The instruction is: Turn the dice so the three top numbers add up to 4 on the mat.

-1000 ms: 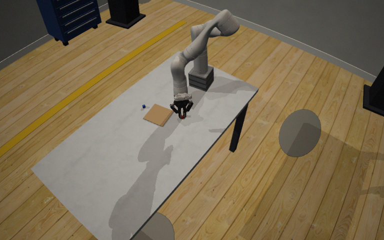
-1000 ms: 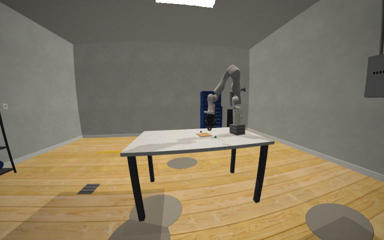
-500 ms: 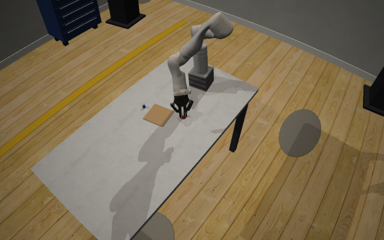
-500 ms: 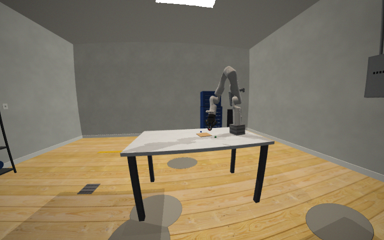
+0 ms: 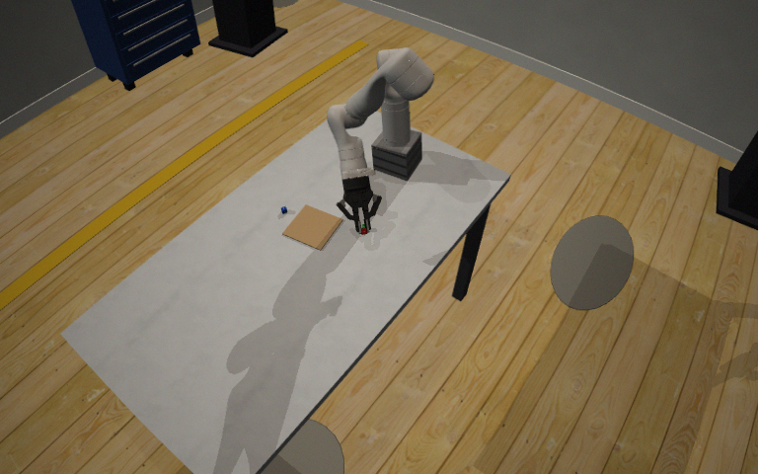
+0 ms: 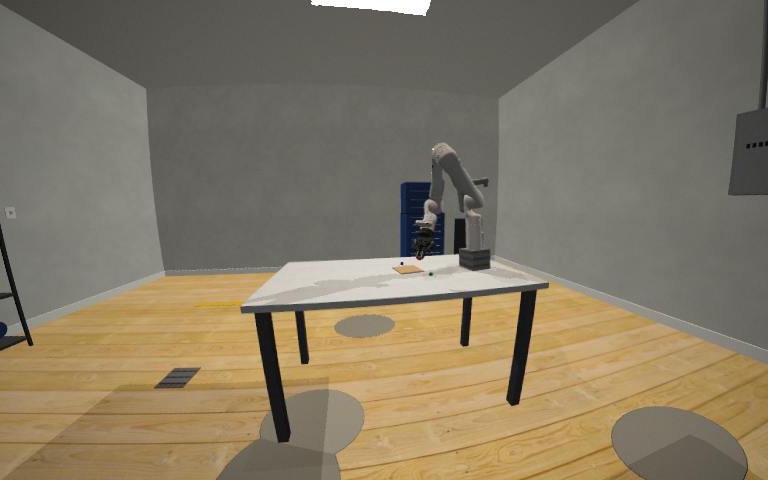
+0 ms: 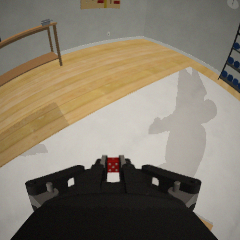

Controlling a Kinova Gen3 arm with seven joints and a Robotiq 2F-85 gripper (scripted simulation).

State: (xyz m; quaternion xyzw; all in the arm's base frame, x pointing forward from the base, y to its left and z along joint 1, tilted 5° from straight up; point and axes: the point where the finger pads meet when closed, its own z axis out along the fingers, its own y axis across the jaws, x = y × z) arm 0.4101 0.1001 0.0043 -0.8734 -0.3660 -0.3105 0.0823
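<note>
My hand is 120 mm above the green die, 90 mm past it and 40 mm to the left of it. The rest, counted from my hand: blue die: 310 mm to the right, 120 mm below, 30 mm behind; tan mat: 190 mm to the right, 120 mm below, 20 mm behind; red die: 10 mm to the left, 10 mm below, 10 mm ahead.
</note>
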